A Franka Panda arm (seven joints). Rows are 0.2 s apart.
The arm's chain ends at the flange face. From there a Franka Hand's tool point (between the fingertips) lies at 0.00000 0.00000 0.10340 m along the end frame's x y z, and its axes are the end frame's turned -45 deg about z.
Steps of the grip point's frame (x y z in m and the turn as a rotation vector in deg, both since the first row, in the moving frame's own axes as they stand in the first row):
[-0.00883 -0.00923 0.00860 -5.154 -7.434 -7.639]
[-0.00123 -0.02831 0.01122 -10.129 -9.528 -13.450]
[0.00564 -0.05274 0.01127 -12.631 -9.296 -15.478]
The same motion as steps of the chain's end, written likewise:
[-0.01095 -0.01643 0.00988 -8.901 -1.612 -7.639]
[-0.02456 -0.04367 0.01424 -13.900 0.425 -13.450]
[-0.04119 -0.06801 0.01510 -15.505 2.358 -15.478]

